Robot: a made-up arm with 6 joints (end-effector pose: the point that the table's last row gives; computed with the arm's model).
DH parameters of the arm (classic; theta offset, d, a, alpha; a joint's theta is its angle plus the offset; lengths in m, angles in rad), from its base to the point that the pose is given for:
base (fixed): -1.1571 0 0.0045 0
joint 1: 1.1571 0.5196 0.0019 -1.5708
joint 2: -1.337 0 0.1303 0
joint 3: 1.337 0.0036 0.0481 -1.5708
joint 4: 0 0.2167 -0.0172 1.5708
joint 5: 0 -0.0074 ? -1.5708
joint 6: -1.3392 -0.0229 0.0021 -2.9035
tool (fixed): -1.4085 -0.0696 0 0
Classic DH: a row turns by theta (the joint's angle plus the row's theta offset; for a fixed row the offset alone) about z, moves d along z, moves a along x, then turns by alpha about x.
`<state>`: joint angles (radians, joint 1 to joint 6).
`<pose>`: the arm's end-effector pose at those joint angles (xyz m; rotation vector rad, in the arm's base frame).
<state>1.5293 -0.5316 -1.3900 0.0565 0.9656 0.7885</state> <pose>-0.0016 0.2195 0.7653 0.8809 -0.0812 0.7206</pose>
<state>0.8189 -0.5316 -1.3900 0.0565 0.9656 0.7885</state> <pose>0.1451 0.1676 0.7653 0.7792 -0.3736 0.0559</pose>
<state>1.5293 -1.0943 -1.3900 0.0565 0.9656 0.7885</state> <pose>-0.0084 0.0544 0.8455 1.4077 -0.3155 0.7189</pose>
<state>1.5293 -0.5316 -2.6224 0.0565 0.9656 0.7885</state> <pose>-0.0135 -0.0679 0.9292 2.0271 -0.6157 0.6595</pose>
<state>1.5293 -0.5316 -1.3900 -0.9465 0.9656 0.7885</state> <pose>0.0224 0.2174 0.7683 0.4091 -1.0264 0.7524</pose>
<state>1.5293 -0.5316 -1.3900 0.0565 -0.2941 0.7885</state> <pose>-0.0002 0.1567 0.8169 2.0474 -0.6333 0.5753</pose>
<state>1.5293 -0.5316 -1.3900 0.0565 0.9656 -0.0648</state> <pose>0.0082 0.2141 0.7573 0.6259 -0.5009 1.4693</pose>
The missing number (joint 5, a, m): 0.0594
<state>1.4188 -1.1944 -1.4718 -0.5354 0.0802 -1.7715</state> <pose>-0.0093 -0.0673 0.8723 -1.2608 -2.6484 0.7093</pose>
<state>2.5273 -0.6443 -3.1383 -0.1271 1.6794 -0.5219</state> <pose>0.1650 -0.1011 0.8530 1.9460 -1.2681 1.6787</pose>
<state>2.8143 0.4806 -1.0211 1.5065 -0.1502 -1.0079</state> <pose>-0.2209 0.1060 0.4172 0.4580 0.0708 2.2054</pose>
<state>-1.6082 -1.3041 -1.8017 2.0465 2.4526 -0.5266</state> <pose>0.0869 0.1729 0.7942 -0.0399 -0.4913 0.8466</pose>
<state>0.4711 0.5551 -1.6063 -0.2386 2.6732 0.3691</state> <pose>0.2311 0.0996 0.4872 -0.9202 1.5470 -0.1919</pose>
